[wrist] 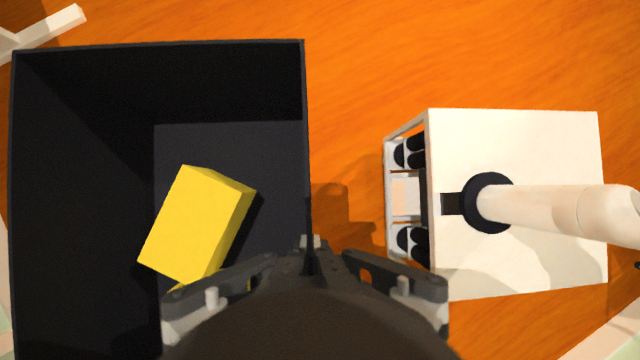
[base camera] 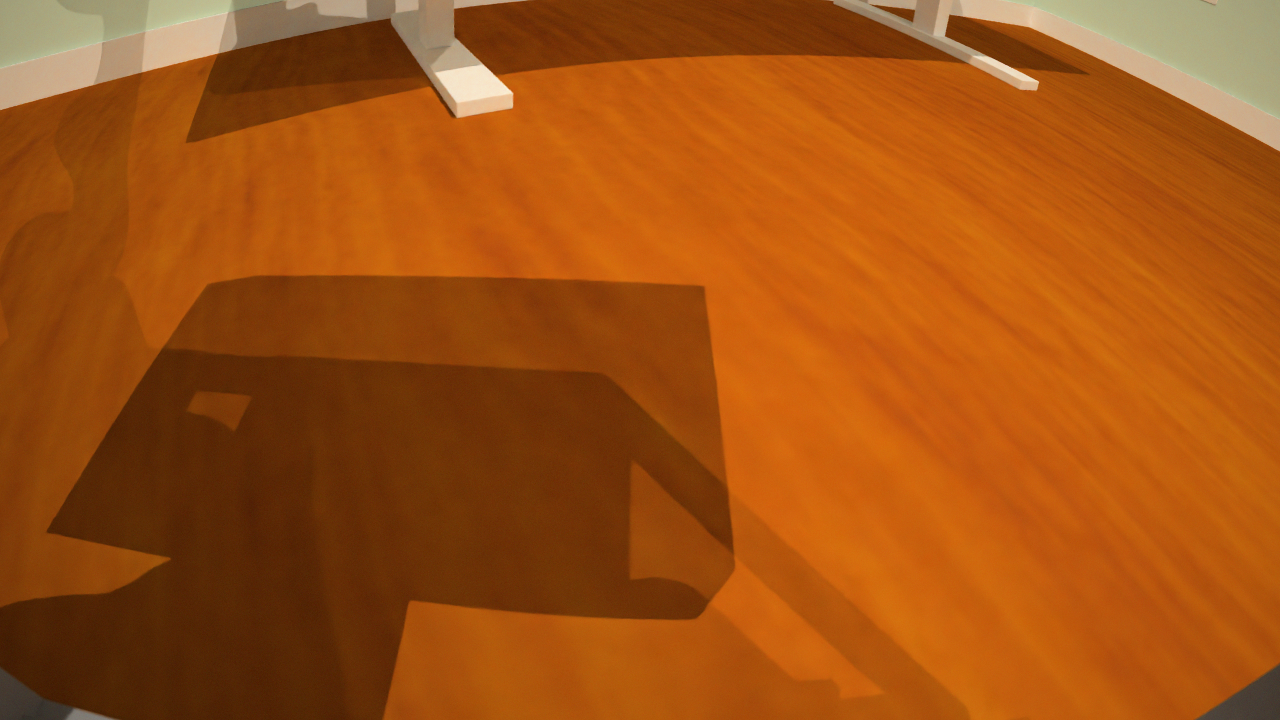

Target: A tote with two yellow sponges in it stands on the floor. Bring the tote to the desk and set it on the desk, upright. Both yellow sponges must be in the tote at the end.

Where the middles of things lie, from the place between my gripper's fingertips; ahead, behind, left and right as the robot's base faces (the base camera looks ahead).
Labels:
I see my gripper 100 mm short of the black tote (wrist: 101,131).

